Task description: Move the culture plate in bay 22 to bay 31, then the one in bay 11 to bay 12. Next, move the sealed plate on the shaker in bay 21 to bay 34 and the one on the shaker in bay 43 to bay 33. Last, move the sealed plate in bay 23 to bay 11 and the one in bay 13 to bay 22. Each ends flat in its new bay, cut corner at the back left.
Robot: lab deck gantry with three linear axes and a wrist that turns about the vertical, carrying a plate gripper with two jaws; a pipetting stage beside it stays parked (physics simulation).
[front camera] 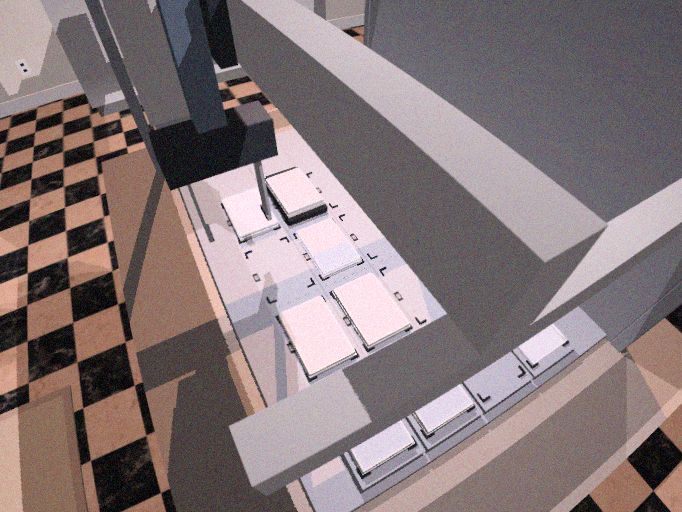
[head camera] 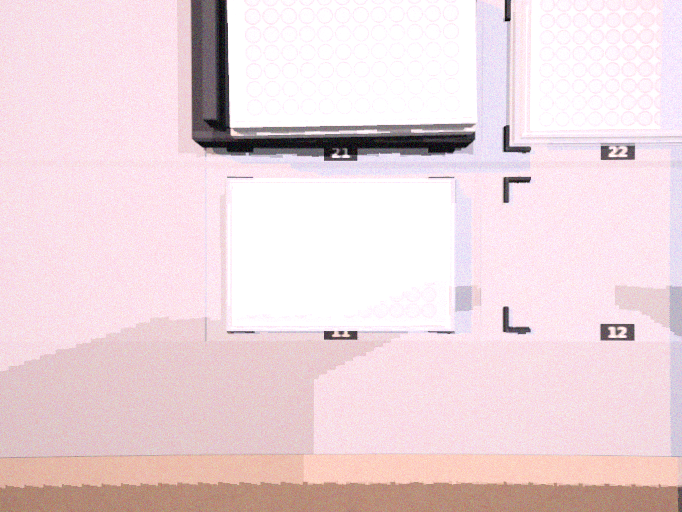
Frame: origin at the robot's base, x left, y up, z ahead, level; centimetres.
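Seen in the pictures: gripper, between the fingertips: [front camera: 238, 224]; robot's base, origin of its link: [front camera: 222, 204] [head camera: 233, 326].
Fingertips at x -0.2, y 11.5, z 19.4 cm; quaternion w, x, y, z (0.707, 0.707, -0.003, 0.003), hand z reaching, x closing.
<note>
Offsets run from my fingertips to a thing's top centre. "spot": to the spot under its first point.
My gripper [front camera: 239, 228] is open and empty, its two jaws spread wide over the bay 11 area in the front view; the jaws do not show in the head view. A white culture plate @(dz -13.0, dx +4.5, dy -9.9 cm) [front camera: 247, 213] [head camera: 340, 253] lies flat in bay 11. Another culture plate @(dz +3.4, dx +15.2, dy -10.1 cm) [front camera: 327, 248] [head camera: 600, 71] lies in bay 22. A sealed plate @(dz -12.4, dx +15.2, dy -7.9 cm) [front camera: 295, 191] [head camera: 352, 60] sits on the black shaker [front camera: 308, 213] [head camera: 204, 71] in bay 21. Sealed plates stand in bay 13 @(spot: dz +20.5, dx +4.5, dy -10.1 cm) [front camera: 317, 335] and bay 23 @(spot: dz +20.4, dx +15.1, dy -10.1 cm) [front camera: 371, 308]. Bay 12 holds no plate. The shaker in bay 43 is hidden.
A large grey beam [front camera: 418, 181] crosses the front view and hides the deck's back rows. A lower crossbar [front camera: 300, 424] hides part of the near end. Several white plates @(dz +36.2, dx +4.5, dy -8.6 cm) [front camera: 383, 447] @(dz +36.2, dx +15.2, dy -8.6 cm) [front camera: 444, 408] @(dz +36.2, dx +36.6, dy -9.3 cm) [front camera: 542, 345] sit in bays along the right end.
</note>
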